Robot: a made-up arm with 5 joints.
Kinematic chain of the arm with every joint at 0, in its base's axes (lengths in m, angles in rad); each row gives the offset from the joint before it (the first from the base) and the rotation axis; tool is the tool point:
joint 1: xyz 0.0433 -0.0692 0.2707 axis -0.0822 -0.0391 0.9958
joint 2: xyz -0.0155 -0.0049 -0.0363 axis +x
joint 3: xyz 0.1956 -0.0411 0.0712 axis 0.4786 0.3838 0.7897
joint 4: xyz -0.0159 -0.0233 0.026 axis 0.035 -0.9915 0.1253
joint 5: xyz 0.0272 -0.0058 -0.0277 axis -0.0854 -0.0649 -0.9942
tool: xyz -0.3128 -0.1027 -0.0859
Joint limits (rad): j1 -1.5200..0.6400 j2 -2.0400..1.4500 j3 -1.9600..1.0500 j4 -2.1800..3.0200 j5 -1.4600..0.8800
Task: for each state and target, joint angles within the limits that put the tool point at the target. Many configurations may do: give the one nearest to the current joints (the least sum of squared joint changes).
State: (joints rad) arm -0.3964 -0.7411 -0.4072 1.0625 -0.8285
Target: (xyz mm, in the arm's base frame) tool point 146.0 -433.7 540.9
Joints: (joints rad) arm -0.5273 -0.6636 -0.2060 1.1994 -1.1817
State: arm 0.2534 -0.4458 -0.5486 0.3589 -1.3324
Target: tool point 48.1 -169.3 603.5
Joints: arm 0.1305 -0.8782 -1.0172 0.4510 -1.3685
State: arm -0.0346 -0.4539 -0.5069 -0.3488 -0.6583
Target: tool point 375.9 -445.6 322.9
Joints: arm -0.0752 -0.2580 0.1408 0.5828 -1.4600
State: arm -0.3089 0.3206 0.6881 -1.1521 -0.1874
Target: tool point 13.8 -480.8 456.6
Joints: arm -0.4602 0.1859 0.6850 -1.2914 -0.1408
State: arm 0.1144 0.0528 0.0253 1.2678 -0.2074
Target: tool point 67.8 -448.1 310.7
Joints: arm -0.3162 -0.3924 -0.4072 1.1038 -0.5658
